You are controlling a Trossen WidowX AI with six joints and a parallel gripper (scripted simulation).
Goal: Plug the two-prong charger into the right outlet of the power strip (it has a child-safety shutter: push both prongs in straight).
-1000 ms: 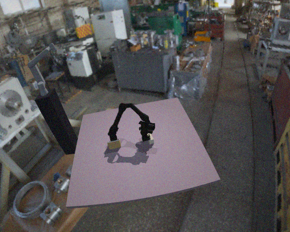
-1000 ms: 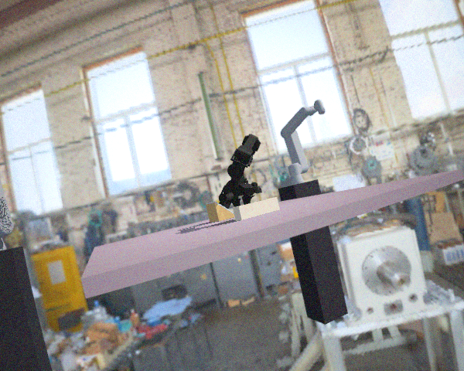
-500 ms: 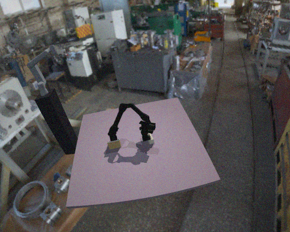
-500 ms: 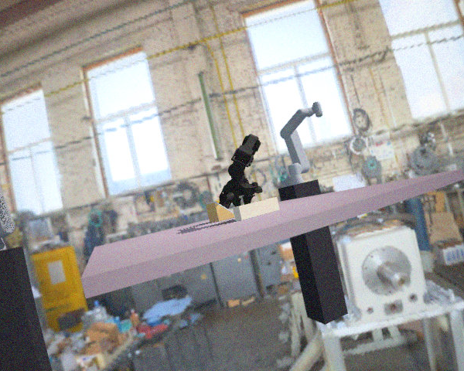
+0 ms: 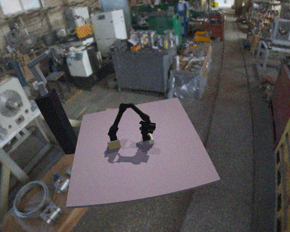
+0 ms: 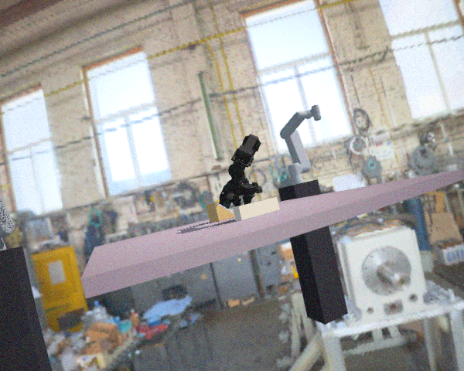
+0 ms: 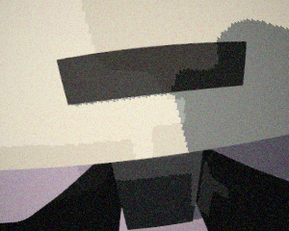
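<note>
My gripper tip is now 2 cm short of the black two-prong charger and 1 cm below it.
</note>
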